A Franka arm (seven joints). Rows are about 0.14 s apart.
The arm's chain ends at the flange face. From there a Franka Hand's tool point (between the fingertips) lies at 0.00 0.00 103.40 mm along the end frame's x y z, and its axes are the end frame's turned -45 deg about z.
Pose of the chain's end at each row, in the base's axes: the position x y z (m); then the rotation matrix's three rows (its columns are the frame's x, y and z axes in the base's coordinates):
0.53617, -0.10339, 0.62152; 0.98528, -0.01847, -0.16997; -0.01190, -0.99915, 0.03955; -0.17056, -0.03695, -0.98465
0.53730, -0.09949, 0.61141; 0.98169, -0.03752, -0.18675; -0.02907, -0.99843, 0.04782; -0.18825, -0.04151, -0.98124
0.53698, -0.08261, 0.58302; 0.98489, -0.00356, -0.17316; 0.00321, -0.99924, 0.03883; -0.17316, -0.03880, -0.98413
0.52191, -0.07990, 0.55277; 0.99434, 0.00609, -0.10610; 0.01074, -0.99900, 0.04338; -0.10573, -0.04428, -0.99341
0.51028, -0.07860, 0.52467; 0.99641, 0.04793, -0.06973; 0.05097, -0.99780, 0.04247; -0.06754, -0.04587, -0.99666
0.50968, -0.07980, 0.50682; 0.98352, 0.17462, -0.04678; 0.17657, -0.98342, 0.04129; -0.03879, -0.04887, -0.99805
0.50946, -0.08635, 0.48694; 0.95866, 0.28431, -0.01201; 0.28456, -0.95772, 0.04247; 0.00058, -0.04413, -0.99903
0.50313, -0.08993, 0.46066; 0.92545, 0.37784, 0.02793; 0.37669, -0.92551, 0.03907; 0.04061, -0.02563, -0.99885
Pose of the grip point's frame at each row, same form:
0.51860, -0.09930, 0.51971; 0.70976, 0.68364, -0.16997; 0.69809, -0.71492, 0.03955; -0.09448, -0.14673, -0.98465
0.51799, -0.09455, 0.50995; 0.72069, 0.66763, -0.18675; 0.68544, -0.72655, 0.04782; -0.10376, -0.16246, -0.98124
0.51908, -0.07859, 0.48126; 0.69894, 0.69391, -0.17316; 0.70884, -0.70430, 0.03883; -0.09501, -0.14988, -0.98413
0.51094, -0.07541, 0.45005; 0.69880, 0.70741, -0.10610; 0.71399, -0.69881, 0.04338; -0.04345, -0.10607, -0.99341
0.50307, -0.07421, 0.42162; 0.67068, 0.73846, -0.06973; 0.74159, -0.66951, 0.04247; -0.01532, -0.08019, -0.99666
0.50484, -0.07553, 0.40362; 0.57198, 0.81893, -0.04678; 0.82024, -0.57053, 0.04129; 0.00713, -0.06198, -0.99805
0.50822, -0.08196, 0.38364; 0.47684, 0.87891, -0.01201; 0.87842, -0.47600, 0.04247; 0.03161, -0.03079, -0.99903
0.50602, -0.08589, 0.35738; 0.38722, 0.92157, 0.02793; 0.92079, -0.38807, 0.03907; 0.04684, 0.01059, -0.99885

